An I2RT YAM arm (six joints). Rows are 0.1 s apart.
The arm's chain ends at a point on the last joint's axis. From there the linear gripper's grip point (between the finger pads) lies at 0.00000 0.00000 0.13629 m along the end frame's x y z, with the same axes.
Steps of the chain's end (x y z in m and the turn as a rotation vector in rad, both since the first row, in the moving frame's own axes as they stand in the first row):
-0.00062, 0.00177, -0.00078, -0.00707, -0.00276, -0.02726
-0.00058, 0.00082, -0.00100, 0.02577, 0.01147, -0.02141
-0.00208, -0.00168, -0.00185, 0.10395, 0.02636, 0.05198
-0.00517, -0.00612, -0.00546, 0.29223, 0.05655, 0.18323
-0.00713, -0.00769, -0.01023, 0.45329, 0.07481, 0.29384
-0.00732, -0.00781, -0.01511, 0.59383, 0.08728, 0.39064
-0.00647, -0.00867, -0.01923, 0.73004, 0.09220, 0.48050
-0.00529, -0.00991, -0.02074, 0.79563, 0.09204, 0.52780
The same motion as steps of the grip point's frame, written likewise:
-0.00098, 0.00274, -0.00078, -0.00707, -0.00276, -0.02726
0.00095, -0.00271, -0.00105, 0.02577, 0.01147, -0.02141
0.00187, -0.01572, -0.00263, 0.10395, 0.02636, 0.05198
0.00599, -0.04444, -0.01144, 0.29223, 0.05655, 0.18323
0.01142, -0.06499, -0.02426, 0.45329, 0.07481, 0.29384
0.01873, -0.07977, -0.03863, 0.59383, 0.08728, 0.39064
0.02694, -0.09302, -0.05381, 0.73004, 0.09220, 0.48050
0.03191, -0.09940, -0.06120, 0.79563, 0.09204, 0.52780

